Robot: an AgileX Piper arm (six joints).
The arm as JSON. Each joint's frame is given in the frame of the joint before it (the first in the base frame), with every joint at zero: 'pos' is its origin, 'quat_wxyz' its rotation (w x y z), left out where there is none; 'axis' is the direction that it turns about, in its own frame. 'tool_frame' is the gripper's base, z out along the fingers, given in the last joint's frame.
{
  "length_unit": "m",
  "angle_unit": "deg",
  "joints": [
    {
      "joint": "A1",
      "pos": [
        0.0,
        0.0,
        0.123
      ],
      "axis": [
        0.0,
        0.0,
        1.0
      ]
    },
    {
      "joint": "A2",
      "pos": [
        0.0,
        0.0,
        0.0
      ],
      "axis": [
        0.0,
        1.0,
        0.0
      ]
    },
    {
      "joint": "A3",
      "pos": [
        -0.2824,
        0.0,
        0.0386
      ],
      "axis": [
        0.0,
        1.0,
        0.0
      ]
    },
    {
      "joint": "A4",
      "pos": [
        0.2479,
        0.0,
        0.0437
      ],
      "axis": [
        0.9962,
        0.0,
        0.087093
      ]
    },
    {
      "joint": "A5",
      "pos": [
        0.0,
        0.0,
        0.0
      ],
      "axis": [
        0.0,
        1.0,
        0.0
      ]
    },
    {
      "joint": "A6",
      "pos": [
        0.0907,
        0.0,
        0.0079
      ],
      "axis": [
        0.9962,
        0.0,
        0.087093
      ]
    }
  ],
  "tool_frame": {
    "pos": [
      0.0,
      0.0,
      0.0
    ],
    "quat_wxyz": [
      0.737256,
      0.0,
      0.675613,
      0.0
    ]
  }
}
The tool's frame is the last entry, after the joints.
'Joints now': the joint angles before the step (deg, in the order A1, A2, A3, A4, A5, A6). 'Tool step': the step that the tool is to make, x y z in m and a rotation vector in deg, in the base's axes. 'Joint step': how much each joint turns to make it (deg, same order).
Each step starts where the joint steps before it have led.
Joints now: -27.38 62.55 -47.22 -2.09 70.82 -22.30
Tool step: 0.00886 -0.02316 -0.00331 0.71 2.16 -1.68
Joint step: -5.03 5.05 -2.70 -0.01 -0.24 -3.37
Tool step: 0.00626 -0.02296 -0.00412 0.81 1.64 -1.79
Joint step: -4.45 4.63 -2.62 0.01 -0.30 -2.67
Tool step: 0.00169 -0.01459 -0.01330 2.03 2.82 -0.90
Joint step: -2.80 3.88 -0.24 -0.05 -0.24 -1.88
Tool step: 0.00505 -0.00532 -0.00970 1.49 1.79 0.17
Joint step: -0.22 2.78 -0.24 0.00 -0.23 -0.39
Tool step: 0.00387 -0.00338 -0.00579 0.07 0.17 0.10
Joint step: -0.01 1.46 0.00 -0.08 -1.28 -0.03
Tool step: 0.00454 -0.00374 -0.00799 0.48 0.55 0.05
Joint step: 0.00 1.96 0.00 0.00 -1.23 0.00
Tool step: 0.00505 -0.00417 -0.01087 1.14 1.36 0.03
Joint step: 0.01 2.69 -0.10 -0.01 -0.82 0.01
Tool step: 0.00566 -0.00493 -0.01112 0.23 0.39 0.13
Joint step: -0.01 2.54 0.00 -0.13 -2.10 0.00
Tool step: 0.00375 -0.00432 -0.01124 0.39 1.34 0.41
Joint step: 0.01 2.52 0.01 -0.69 -1.25 0.00
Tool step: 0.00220 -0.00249 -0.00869 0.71 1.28 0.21
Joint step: -0.01 1.93 -0.01 -0.35 -0.49 -0.01
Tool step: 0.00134 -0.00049 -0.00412 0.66 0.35 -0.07
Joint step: 0.01 0.89 0.01 0.32 -0.21 -0.10
